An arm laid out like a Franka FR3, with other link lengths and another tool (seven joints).
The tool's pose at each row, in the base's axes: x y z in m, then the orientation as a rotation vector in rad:
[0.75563 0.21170 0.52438 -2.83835 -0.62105 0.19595]
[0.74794 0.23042 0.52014 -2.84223 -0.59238 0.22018]
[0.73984 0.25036 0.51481 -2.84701 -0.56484 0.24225]
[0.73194 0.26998 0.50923 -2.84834 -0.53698 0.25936]
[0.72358 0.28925 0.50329 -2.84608 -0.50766 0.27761]
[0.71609 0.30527 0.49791 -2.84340 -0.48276 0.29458]
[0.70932 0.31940 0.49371 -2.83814 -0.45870 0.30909]
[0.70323 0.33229 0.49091 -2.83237 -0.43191 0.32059]
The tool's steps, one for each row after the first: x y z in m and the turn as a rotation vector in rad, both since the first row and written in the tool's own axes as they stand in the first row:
[0.00138 -0.01853 0.00908 0.00492 -0.01350 0.02137]
[0.00300 -0.03802 0.01952 0.00814 -0.02590 0.04203]
[0.00468 -0.05709 0.03010 0.01403 -0.03450 0.06186]
[0.00582 -0.07594 0.04105 0.02342 -0.04332 0.08214]
[0.00633 -0.09172 0.05067 0.03194 -0.05180 0.09941]
[0.00658 -0.10583 0.05866 0.04242 -0.05844 0.11555]
[0.00680 -0.11893 0.06494 0.05353 -0.06275 0.13326]

